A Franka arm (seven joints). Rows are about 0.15 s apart.
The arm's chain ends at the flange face. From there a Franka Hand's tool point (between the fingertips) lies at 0.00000 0.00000 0.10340 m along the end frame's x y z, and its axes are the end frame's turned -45 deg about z.
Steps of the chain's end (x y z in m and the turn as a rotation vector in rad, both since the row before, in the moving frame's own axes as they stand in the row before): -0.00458 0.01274 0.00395 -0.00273 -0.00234 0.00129; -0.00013 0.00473 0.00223 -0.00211 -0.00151 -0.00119; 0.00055 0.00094 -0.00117 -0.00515 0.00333 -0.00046; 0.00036 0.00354 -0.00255 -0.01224 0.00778 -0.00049; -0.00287 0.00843 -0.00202 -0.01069 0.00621 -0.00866; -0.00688 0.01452 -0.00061 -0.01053 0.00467 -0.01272; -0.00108 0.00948 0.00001 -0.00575 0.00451 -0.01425
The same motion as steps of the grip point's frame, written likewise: -0.01262 0.00580 0.00395 -0.00028 -0.00359 0.00129; -0.00370 0.00330 0.00223 -0.00042 -0.00256 -0.00119; -0.00041 0.00167 -0.00117 -0.00600 -0.00129 -0.00046; -0.00257 0.00422 -0.00256 -0.01416 -0.00315 -0.00049; -0.00831 0.00517 -0.00203 -0.01195 -0.00317 -0.00866; -0.01555 0.00652 -0.00062 -0.01075 -0.00414 -0.01272; -0.00755 0.00669 0.00001 -0.00725 -0.00088 -0.01425
